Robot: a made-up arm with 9 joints. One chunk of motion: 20 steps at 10 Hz.
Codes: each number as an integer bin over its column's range. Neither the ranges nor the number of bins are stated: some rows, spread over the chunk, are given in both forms.
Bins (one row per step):
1: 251 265 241 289 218 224
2: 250 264 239 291 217 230
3: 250 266 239 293 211 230
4: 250 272 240 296 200 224
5: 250 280 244 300 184 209
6: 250 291 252 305 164 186
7: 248 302 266 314 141 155
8: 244 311 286 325 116 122
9: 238 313 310 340 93 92
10: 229 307 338 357 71 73
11: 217 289 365 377 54 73
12: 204 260 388 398 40 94
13: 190 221 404 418 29 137
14: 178 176 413 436 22 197
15: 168 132 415 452 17 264
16: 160 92 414 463 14 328
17: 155 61 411 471 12 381
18: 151 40 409 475 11 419
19: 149 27 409 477 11 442
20: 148 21 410 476 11 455
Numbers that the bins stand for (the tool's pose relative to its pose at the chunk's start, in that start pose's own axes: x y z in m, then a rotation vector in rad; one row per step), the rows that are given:
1: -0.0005 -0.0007 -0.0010 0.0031 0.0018 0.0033
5: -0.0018 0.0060 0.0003 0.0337 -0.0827 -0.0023
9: -0.0166 0.0209 0.0274 0.1448 -0.3089 -0.0458
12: -0.0585 -0.0030 0.0595 0.3060 -0.4406 -0.0450
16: -0.1127 -0.0786 0.0701 0.4866 -0.5052 0.0420
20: -0.1275 -0.1105 0.0685 0.5227 -0.5127 0.0892
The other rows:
2: -0.0018 -0.0012 -0.0018 0.0086 -0.0007 0.0055
3: -0.0018 -0.0003 -0.0018 0.0142 -0.0156 0.0055
4: -0.0018 0.0024 -0.0014 0.0225 -0.0429 0.0033
6: -0.0018 0.0110 0.0036 0.0476 -0.1324 -0.0108
7: -0.0042 0.0159 0.0093 0.0726 -0.1896 -0.0224
8: -0.0092 0.0200 0.0175 0.1031 -0.2517 -0.0346
10: -0.0277 0.0182 0.0389 0.1921 -0.3635 -0.0529
11: -0.0425 0.0101 0.0500 0.2476 -0.4058 -0.0529
13: -0.0758 -0.0205 0.0660 0.3616 -0.4679 -0.0291
14: -0.0905 -0.0408 0.0697 0.4116 -0.4853 -0.0068
15: -0.1029 -0.0606 0.0705 0.4560 -0.4977 0.0182
17: -0.1189 -0.0925 0.0689 0.5088 -0.5102 0.0617
18: -0.1238 -0.1020 0.0681 0.5200 -0.5127 0.0758
19: -0.1263 -0.1078 0.0681 0.5255 -0.5127 0.0843

